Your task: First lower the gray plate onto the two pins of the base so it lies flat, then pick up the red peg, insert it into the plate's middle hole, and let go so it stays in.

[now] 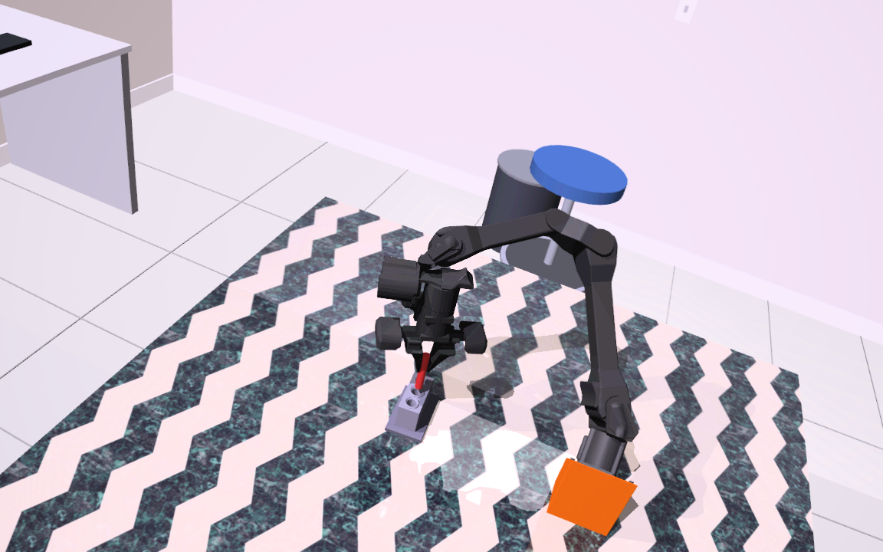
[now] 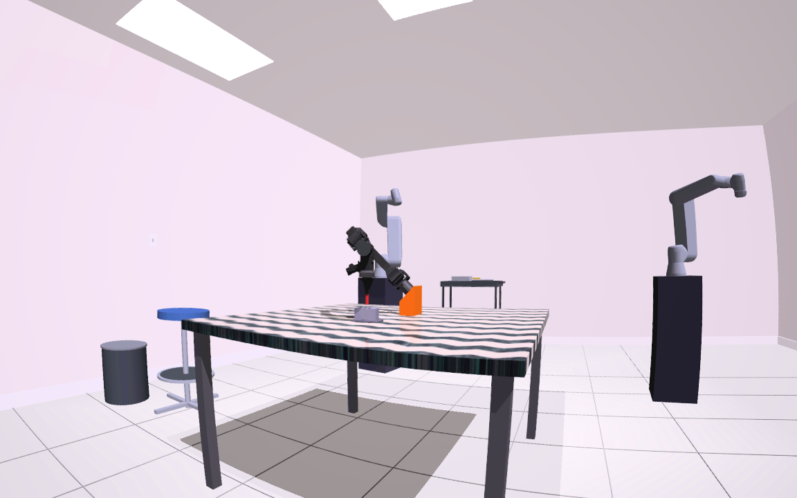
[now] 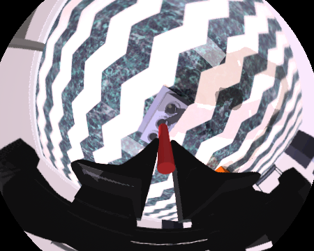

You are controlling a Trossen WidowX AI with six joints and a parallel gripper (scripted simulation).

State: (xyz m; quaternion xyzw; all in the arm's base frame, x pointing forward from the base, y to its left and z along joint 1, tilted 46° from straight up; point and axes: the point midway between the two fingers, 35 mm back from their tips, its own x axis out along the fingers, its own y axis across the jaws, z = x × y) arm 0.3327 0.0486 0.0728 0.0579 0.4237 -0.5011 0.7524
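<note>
The gray plate lies 7 cm below my gripper tip. From my gripper tip the other things lie so: red peg right at my gripper tip.
</note>
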